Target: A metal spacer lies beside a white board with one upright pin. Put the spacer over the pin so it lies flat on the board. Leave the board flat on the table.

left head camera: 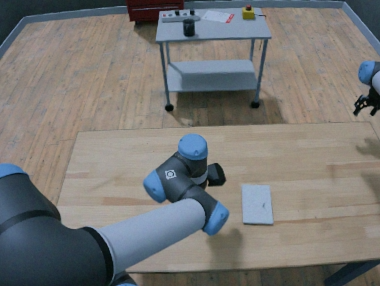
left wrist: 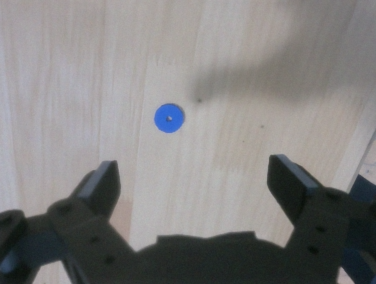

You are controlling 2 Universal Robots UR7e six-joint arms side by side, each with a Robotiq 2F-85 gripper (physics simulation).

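Frame: origin at the left arm's base, x ahead, y left, z up, level; millimetres.
Seen in the pictures: left gripper, fingertip midpoint: [left wrist: 194, 172]; right gripper, fingertip midpoint: [left head camera: 363, 115].
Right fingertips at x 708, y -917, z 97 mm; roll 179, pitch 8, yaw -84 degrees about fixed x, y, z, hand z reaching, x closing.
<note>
Offsets run from my right fingertips to a thing's top centre. "spot": to the spot under its first point. Level surfaces: height alone.
A round blue spacer @[329 mm back, 741 mm left, 130 mm down] [left wrist: 161, 119] with a small centre hole lies flat on the table in the left wrist view; it does not show in the head view, where the left arm may hide it. The white board @[320 mm back, 512 mm left, 95 mm down] [left head camera: 252, 212] lies flat on the table, with a small dark mark of the pin @[spot: 331 mm back, 485 mm left, 120 mm down] [left head camera: 264, 205] on it. My left gripper [left wrist: 194, 172] is open and empty above the table, with the spacer beyond its fingertips, nearer the left finger in the picture. Its fingers are hidden in the head view. My right gripper [left head camera: 365, 111] is open and empty at the right edge.
The wooden table @[135 mm down] [left head camera: 310, 150] carries the board. My left arm [left head camera: 155, 230] reaches over it from the left. Behind stands a grey cart [left head camera: 215, 33] with a black cup [left head camera: 188, 27] and a yellow box with a red button [left head camera: 248, 13]. A red cabinet [left head camera: 150, 10] stands farther back.
</note>
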